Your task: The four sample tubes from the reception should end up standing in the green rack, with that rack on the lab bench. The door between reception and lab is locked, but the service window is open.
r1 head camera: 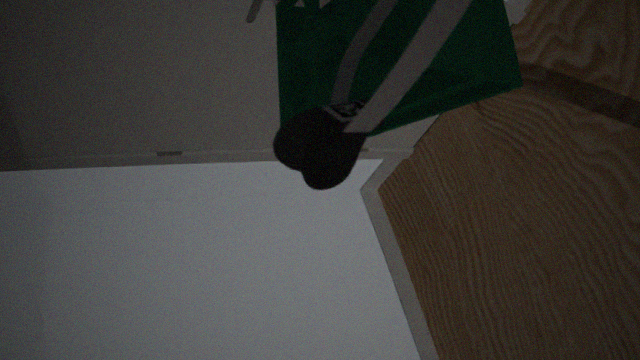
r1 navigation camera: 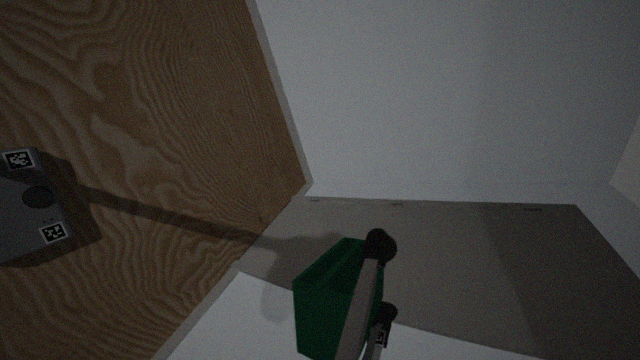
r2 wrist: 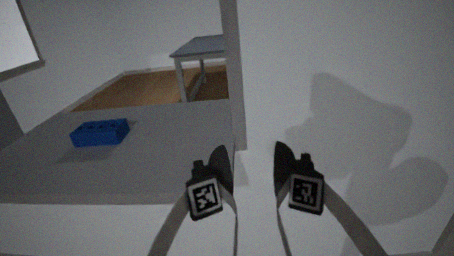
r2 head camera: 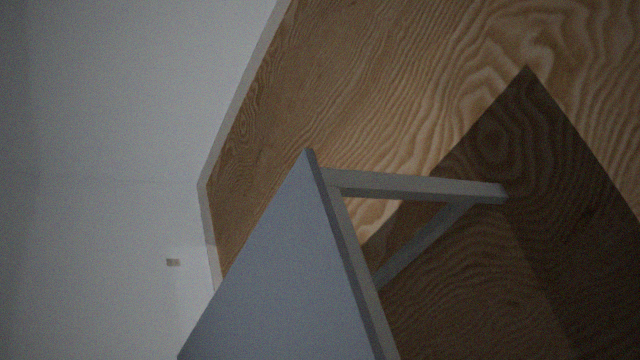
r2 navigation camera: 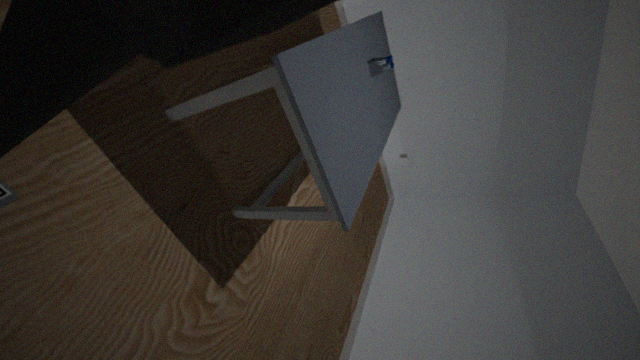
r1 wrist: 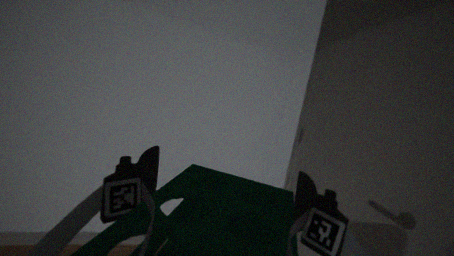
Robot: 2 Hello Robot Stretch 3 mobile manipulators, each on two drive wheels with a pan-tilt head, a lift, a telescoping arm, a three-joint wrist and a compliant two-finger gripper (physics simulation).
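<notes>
My r1 gripper (r1 head camera: 320, 150) (r1 navigation camera: 384, 280) (r1 wrist: 227, 182) is shut on the green rack (r1 head camera: 465, 65) (r1 navigation camera: 320, 310) (r1 wrist: 225, 215), which is held in the air, tilted in the r1 head view. My r2 gripper (r2 wrist: 252, 172) has its fingers apart with no object between them, in front of a pale wall beside the window opening. A blue rack (r2 wrist: 100, 134) lies on the service window's grey sill (r2 wrist: 160, 170), left of the r2 gripper. A small blue and white item (r2 navigation camera: 384, 63) is near the far edge of a grey-blue table (r2 navigation camera: 335, 125) (r2 head camera: 290, 275); whether it is sample tubes cannot be told.
A grey-brown upright surface (r1 head camera: 125, 75) (r1 navigation camera: 450, 250) (r1 wrist: 390, 100) is near the r1 gripper, beside white walls. The r1 base (r1 navigation camera: 25, 215) shows at the left over the wood floor. Through the window, another view of a table (r2 wrist: 200, 46) shows. A dark shape (r2 navigation camera: 75, 45) fills the upper left.
</notes>
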